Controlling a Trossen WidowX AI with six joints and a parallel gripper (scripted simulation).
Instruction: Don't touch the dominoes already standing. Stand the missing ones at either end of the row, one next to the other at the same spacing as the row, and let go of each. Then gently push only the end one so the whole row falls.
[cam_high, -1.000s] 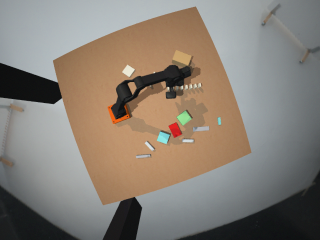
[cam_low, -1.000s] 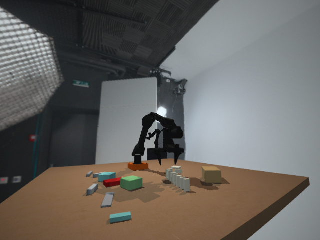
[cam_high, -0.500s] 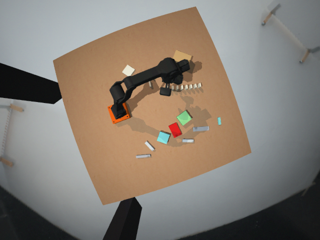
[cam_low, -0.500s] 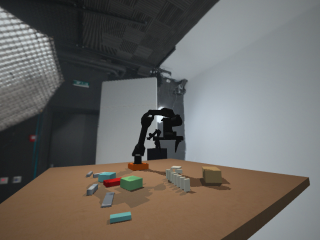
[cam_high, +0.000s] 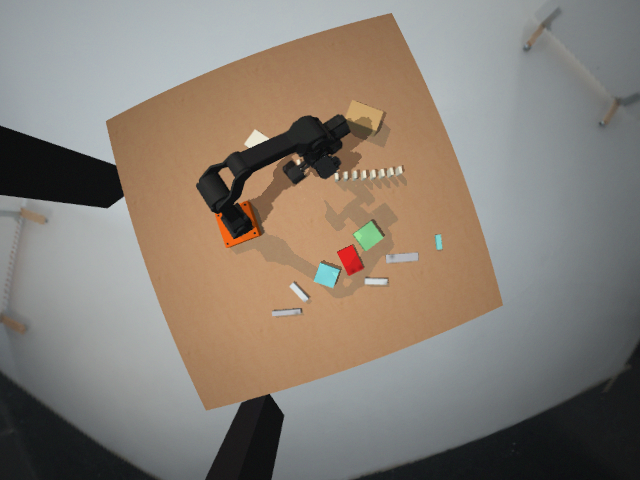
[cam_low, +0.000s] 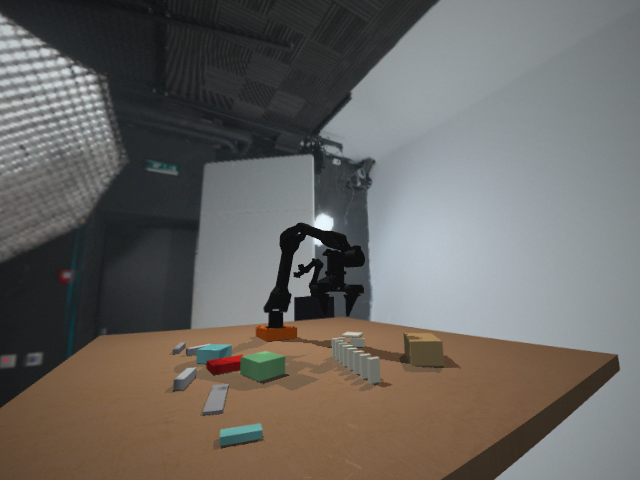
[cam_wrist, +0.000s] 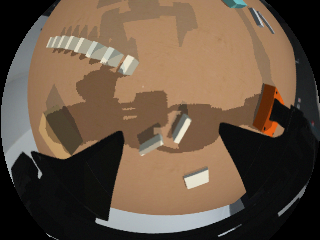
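Right now my gripper tip is 34 cm to the left of the red block, 10 cm above it and 4 cm past it. Also, from my gripper tip: green block 30 cm to the right, 9 cm below, 5 cm ahead; then tan box 25 cm ahead, 9 cm to the left, 8 cm below; then cream tile 21 cm to the left, 13 cm behind, 10 cm below.
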